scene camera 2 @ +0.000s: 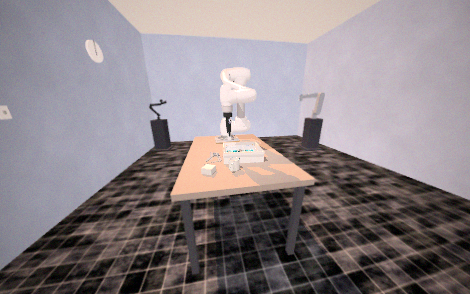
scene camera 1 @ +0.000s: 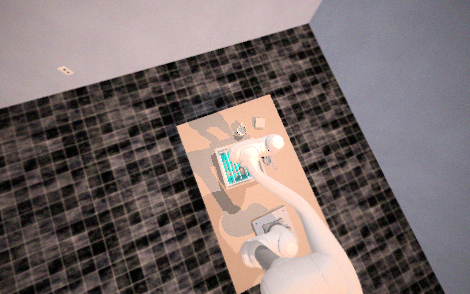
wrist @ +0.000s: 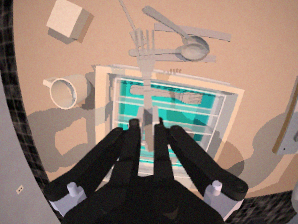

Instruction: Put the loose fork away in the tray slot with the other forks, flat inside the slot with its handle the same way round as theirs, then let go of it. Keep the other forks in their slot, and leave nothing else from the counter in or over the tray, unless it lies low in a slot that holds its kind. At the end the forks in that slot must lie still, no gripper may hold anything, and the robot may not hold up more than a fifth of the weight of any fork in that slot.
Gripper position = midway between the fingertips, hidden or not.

In view: my gripper (wrist: 148,113), a white cup (wrist: 62,93) and a tray (wrist: 214,113).
